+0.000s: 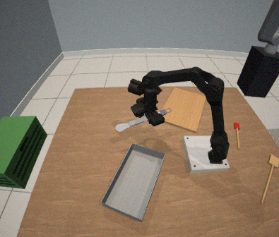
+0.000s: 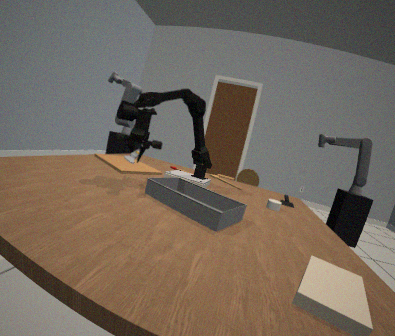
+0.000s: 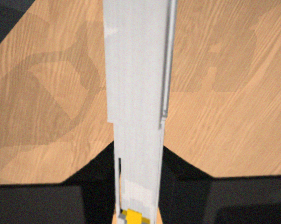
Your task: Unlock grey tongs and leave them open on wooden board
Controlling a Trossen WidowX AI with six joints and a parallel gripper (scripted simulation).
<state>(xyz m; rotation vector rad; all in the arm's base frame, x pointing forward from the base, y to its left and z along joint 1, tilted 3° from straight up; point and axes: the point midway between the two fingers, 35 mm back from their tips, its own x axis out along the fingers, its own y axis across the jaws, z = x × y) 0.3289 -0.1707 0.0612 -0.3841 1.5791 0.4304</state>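
The yellow lock piece lies 40 mm above my gripper tip, 20 mm behind it and 10 mm to the right of it. Also, from my gripper tip: beige block (680 mm to the left, 280 mm ahead, 60 mm below); then grey roasting tin (290 mm to the left, 50 mm below, 40 mm ahead); then wooden board (220 mm to the right, 220 mm behind, 70 mm below).
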